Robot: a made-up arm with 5 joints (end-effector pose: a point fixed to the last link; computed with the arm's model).
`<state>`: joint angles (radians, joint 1 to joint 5).
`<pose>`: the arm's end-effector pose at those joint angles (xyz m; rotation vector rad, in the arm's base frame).
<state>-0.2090 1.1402 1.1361 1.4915 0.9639</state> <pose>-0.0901 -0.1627 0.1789 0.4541 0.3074 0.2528</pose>
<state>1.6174 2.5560 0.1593 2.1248 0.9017</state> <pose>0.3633 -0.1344 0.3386 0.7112 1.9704 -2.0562</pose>
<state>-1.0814 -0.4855 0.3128 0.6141 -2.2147</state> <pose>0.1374 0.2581 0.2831 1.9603 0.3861 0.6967</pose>
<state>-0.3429 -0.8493 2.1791 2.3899 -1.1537</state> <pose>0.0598 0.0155 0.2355 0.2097 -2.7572 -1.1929</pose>
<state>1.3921 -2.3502 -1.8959 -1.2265 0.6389</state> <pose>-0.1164 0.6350 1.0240 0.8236 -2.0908 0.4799</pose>
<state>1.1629 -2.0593 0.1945 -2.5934 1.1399</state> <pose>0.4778 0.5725 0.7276 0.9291 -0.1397 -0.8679</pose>
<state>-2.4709 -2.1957 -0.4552 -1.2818 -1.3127</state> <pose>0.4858 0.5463 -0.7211 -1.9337 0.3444 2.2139</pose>
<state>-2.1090 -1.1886 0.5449 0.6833 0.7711</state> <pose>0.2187 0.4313 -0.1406 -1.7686 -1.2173 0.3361</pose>
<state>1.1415 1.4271 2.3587 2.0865 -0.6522</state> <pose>0.0302 -0.3182 0.4466 2.3250 0.8610 -0.0263</pose>
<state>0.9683 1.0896 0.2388 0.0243 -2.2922</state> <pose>0.1094 -0.7157 -0.0535 1.6023 -0.7801 -1.3026</pose>
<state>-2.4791 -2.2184 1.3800 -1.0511 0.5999</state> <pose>0.4932 0.7781 -0.6719 -0.9432 -1.6089 1.3754</pose>
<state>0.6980 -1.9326 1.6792 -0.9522 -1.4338</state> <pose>-0.1632 0.7932 0.4927 -2.4050 -1.3579 0.9421</pose>
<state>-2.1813 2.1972 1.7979 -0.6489 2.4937</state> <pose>0.3117 -0.8610 -0.5955 2.0599 0.0536 -1.0517</pose>
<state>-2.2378 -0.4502 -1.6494 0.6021 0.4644</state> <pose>-0.3134 -0.1804 0.2673 -0.8837 -1.1384 -2.1711</pose>
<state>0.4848 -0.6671 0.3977 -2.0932 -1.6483</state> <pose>0.5700 0.2966 0.3154 2.0936 -1.3635 1.1037</pose>
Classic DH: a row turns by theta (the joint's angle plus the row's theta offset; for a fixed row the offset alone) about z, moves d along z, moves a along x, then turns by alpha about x. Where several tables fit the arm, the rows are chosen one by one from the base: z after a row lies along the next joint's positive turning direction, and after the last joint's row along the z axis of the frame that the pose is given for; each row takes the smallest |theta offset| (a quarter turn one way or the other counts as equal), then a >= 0, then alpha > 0; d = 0 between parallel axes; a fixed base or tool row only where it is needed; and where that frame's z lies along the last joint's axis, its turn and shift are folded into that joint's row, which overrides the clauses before.
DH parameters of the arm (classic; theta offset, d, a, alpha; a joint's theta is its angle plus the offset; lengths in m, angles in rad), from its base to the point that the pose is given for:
base (fixed): 0 0.0345 0 -1.5708
joint 1: 0 -0.0607 -0.2216 -1.5708
joint 2: 1.5708 -0.1686 0.0149 1.5708
joint 3: -1.5708 0.5816 0.0899 1.5708
joint 4: 0 0.0259 -0.3249 1.5708
joint 5: 1.5708 -0.1692 0.1006 1.5708
tool (fixed): -1.5708 -0.049 0 0

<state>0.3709 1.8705 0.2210 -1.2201 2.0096</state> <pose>-0.4769 -0.9971 0.5048 1.9969 -0.9586 1.6966</pose>
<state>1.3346 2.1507 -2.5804 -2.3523 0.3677</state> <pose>-0.4139 -0.7783 0.4460 -0.4988 1.3808 1.5017</pose>
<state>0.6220 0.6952 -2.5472 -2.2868 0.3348</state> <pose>0.2226 -0.4279 -0.4821 -0.6916 -0.3346 2.2190</pose>
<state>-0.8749 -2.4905 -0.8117 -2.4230 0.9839</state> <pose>-1.0606 0.0725 -0.4501 -1.8984 1.6756 -1.4801</pose>
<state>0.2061 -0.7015 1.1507 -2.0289 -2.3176</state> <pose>0.5756 0.1433 0.2212 -2.1671 1.4298 -0.9338</pose>
